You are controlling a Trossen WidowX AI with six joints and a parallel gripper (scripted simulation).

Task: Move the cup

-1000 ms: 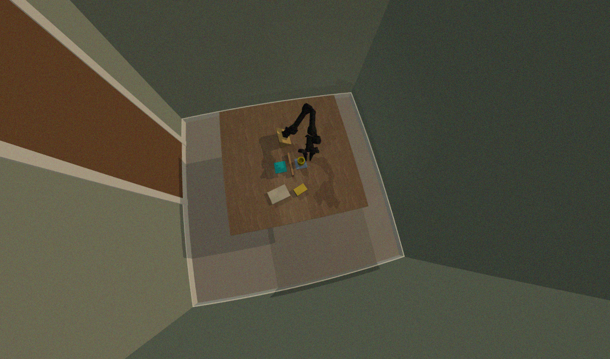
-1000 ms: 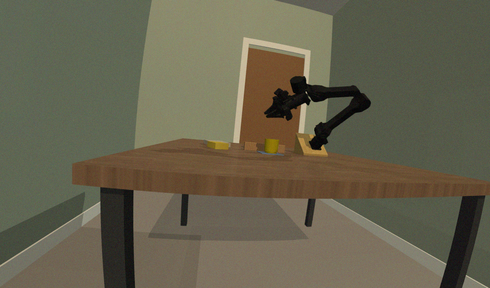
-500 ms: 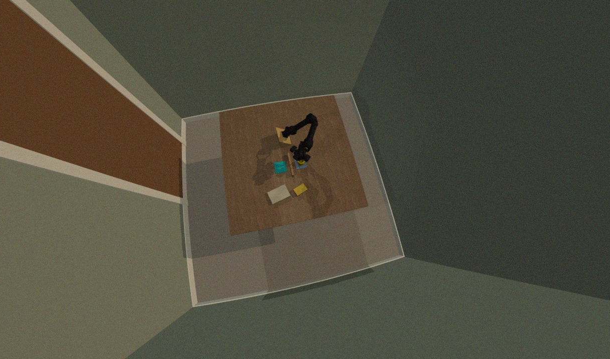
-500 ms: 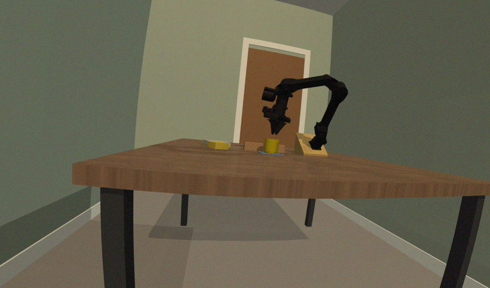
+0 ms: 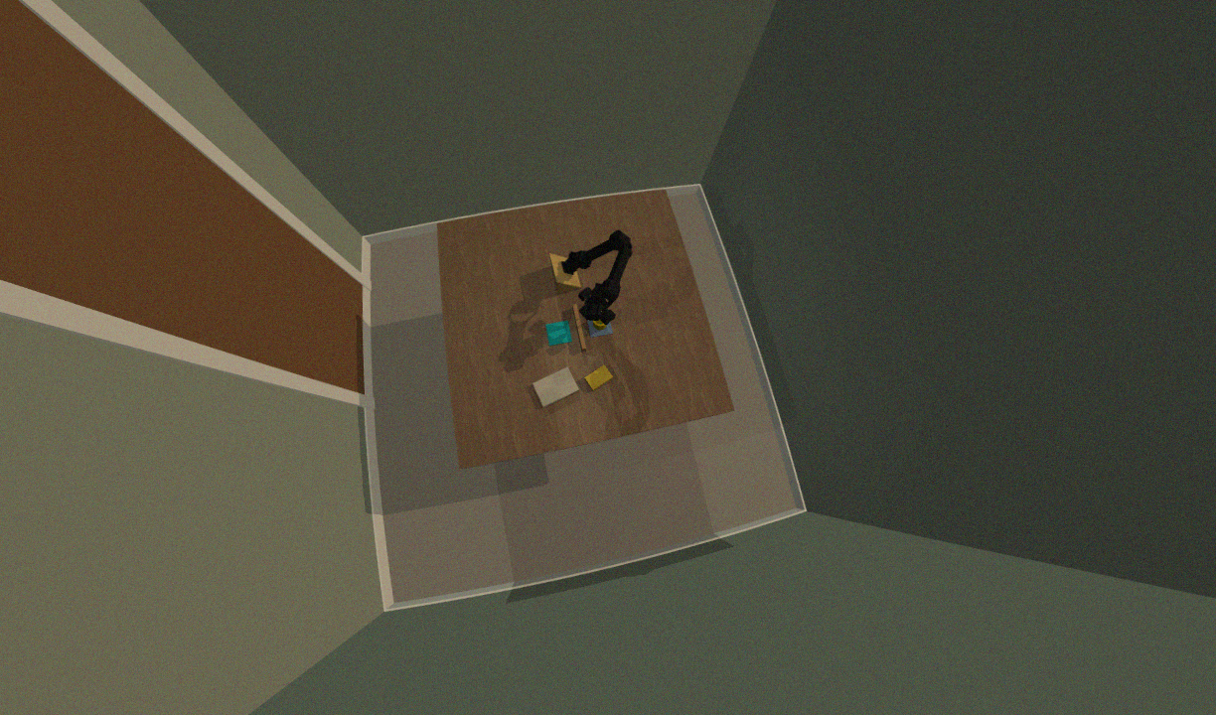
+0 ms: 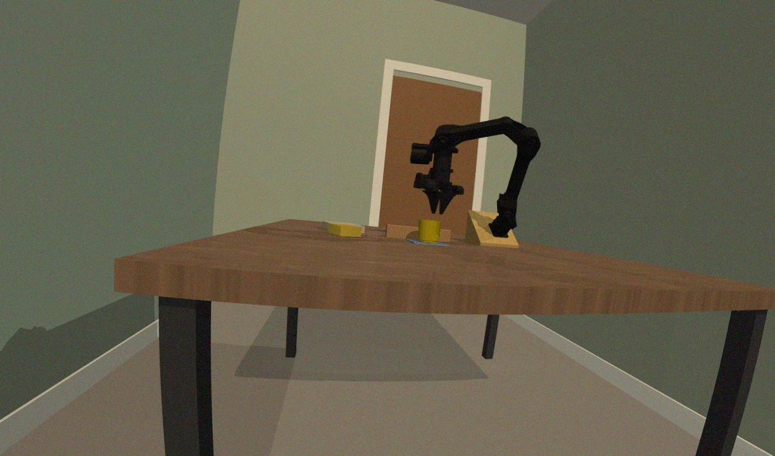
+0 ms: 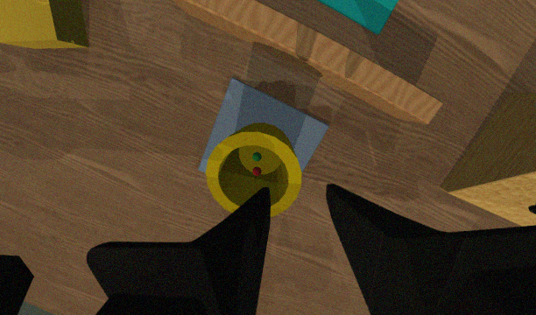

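The yellow cup lies 6 cm below my gripper tip, 2 cm ahead of it and 1 cm to the left of it. Also, from my gripper tip: blue pad: 10 cm below, 3 cm ahead, 1 cm to the left; then green marble: 8 cm below, 3 cm ahead, 2 cm to the left; then red marble: 8 cm below, 3 cm to the left, 2 cm ahead.
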